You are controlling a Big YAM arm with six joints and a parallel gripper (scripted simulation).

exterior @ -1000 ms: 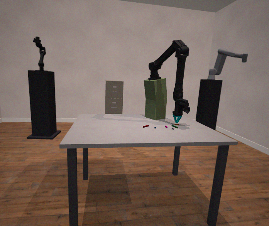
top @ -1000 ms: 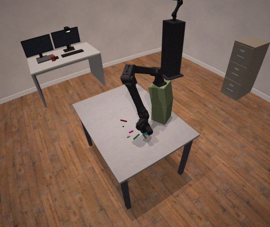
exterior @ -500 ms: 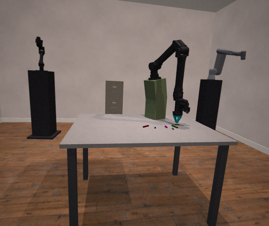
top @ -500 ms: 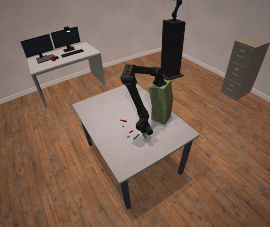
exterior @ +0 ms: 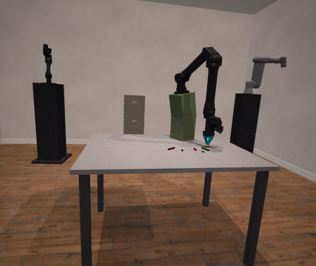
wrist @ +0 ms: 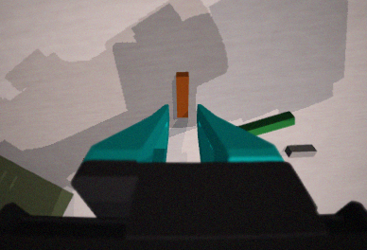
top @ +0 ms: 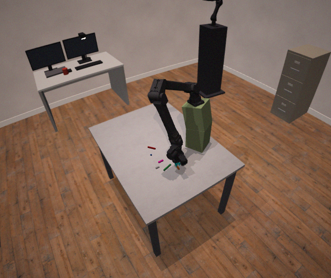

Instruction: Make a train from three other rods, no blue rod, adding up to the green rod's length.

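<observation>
The orange rod is 20 mm below my hand. Also, from my hand: grey rod: 140 mm ahead, 70 mm to the right, 20 mm below; green rod: 70 mm ahead, 40 mm to the right, 20 mm below; small blue rod: 220 mm to the right, 120 mm ahead, 20 mm below.
</observation>
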